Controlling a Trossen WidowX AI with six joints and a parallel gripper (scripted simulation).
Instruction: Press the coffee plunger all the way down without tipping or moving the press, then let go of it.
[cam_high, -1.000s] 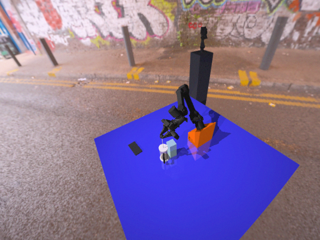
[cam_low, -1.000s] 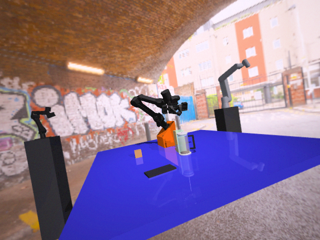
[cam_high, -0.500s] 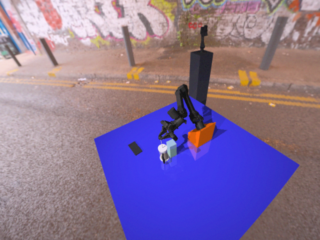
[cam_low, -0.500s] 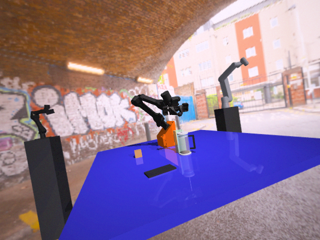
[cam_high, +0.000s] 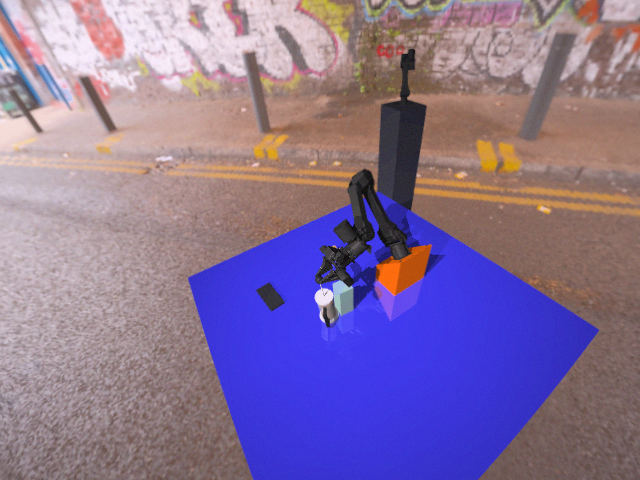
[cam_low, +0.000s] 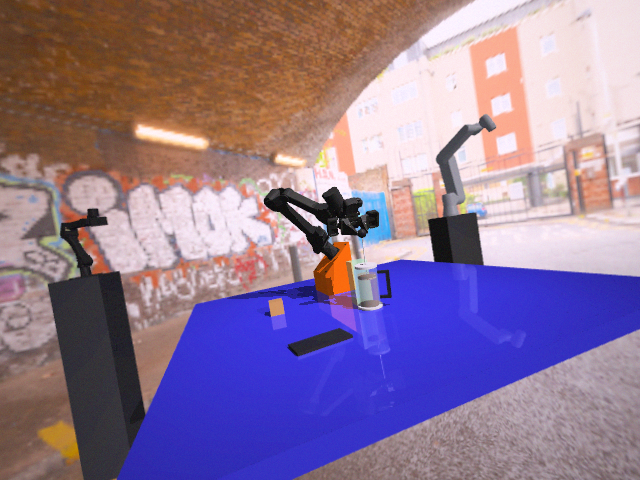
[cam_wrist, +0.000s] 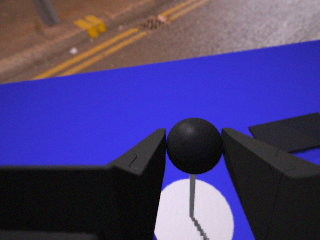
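The glass coffee press lies 10 mm behind my gripper tip, 10 mm to the left of it and 130 mm below it. The rest, counted from my gripper tip: small tan cube (200 mm behind, 310 mm to the right, 230 mm below); pale teal box (100 mm behind, 10 mm to the right, 170 mm below).
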